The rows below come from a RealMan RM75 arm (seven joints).
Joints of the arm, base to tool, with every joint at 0 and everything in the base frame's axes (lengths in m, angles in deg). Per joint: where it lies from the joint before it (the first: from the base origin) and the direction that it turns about. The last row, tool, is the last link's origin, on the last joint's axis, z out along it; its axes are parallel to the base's.
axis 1: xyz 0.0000 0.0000 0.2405 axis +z
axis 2: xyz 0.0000 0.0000 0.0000 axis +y
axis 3: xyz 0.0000 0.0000 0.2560 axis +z
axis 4: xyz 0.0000 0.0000 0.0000 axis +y
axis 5: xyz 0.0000 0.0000 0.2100 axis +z
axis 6: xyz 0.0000 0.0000 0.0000 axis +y
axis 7: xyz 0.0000 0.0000 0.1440 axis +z
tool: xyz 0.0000 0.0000 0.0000
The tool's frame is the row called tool.
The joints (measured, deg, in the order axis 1, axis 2, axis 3, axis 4, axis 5, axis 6, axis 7), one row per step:
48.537, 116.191, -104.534, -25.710, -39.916, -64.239, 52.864
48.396, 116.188, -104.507, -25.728, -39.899, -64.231, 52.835
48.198, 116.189, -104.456, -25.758, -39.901, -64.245, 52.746
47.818, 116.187, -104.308, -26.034, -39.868, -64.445, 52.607
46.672, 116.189, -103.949, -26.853, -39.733, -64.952, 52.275
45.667, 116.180, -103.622, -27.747, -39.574, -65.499, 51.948
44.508, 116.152, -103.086, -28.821, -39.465, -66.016, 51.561
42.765, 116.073, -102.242, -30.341, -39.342, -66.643, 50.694
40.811, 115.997, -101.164, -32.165, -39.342, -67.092, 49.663
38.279, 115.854, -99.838, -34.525, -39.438, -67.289, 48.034
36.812, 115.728, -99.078, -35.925, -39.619, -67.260, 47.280
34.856, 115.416, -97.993, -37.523, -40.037, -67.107, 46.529
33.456, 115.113, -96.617, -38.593, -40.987, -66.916, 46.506
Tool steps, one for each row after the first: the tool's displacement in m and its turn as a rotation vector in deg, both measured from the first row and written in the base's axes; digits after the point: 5 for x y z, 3 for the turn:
0.00083, -0.00013, 0.00013, 0.046, 0.028, -0.130
0.00195, -0.00040, 0.00030, 0.129, 0.062, -0.250
0.00270, -0.00117, 0.00111, 0.233, 0.391, -0.239
0.00516, -0.00352, 0.00330, 0.512, 1.316, -0.322
0.00630, -0.00574, 0.00568, 0.792, 2.284, -0.170
0.00765, -0.00769, 0.00898, 1.319, 3.370, -0.055
0.01060, -0.01008, 0.01424, 2.480, 4.733, 0.146
0.01386, -0.01216, 0.02053, 4.111, 6.070, 0.355
0.01914, -0.01433, 0.02877, 6.704, 7.236, 0.628
0.02266, -0.01540, 0.03371, 8.195, 7.685, 0.650
0.02965, -0.01628, 0.04077, 10.147, 7.861, 0.264
0.03631, -0.01579, 0.04723, 11.581, 7.667, -0.406

